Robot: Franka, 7 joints.
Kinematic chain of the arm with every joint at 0, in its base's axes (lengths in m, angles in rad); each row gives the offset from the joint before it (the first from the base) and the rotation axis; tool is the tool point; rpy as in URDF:
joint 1: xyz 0 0 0.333 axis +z
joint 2: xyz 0 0 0 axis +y
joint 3: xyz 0 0 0.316 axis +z
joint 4: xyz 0.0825 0 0 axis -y
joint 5: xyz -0.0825 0 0.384 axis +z
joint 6: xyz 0 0 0 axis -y
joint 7: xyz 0.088 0 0 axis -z
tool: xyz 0 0 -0.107 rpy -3.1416 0 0
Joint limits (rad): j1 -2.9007..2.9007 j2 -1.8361..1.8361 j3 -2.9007..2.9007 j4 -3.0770..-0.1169 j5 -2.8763..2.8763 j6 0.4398..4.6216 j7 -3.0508..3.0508
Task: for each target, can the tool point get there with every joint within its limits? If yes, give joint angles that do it. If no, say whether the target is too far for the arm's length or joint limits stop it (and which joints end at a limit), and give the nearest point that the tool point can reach.
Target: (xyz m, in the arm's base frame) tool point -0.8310 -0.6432 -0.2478
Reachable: no: too far | nearest point -0.5938 -0.4596 -0.0820 | short by 0.343 m
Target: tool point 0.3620 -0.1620 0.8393
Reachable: yes | joints 1.1316 0.6542 -2.0420 -1.3103 2.4147 3.7798 2.0641
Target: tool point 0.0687 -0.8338 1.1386
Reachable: no: too far | nearest point 0.0507 -0.6159 0.9281 | short by 0.304 m
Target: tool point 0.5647 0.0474 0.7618
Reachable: yes | joints -0.7214 -0.0628 0.6811 -1.7345 -0.5620 3.2662 1.8363
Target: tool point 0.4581 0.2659 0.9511
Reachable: yes | joints -1.9012 -1.0731 0.7913 -1.0432 -1.0099 2.3978 -0.6206
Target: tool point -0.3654 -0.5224 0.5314
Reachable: yes | joints -0.2901 -0.4930 -1.7120 -1.8328 -0.3094 2.5263 1.1828
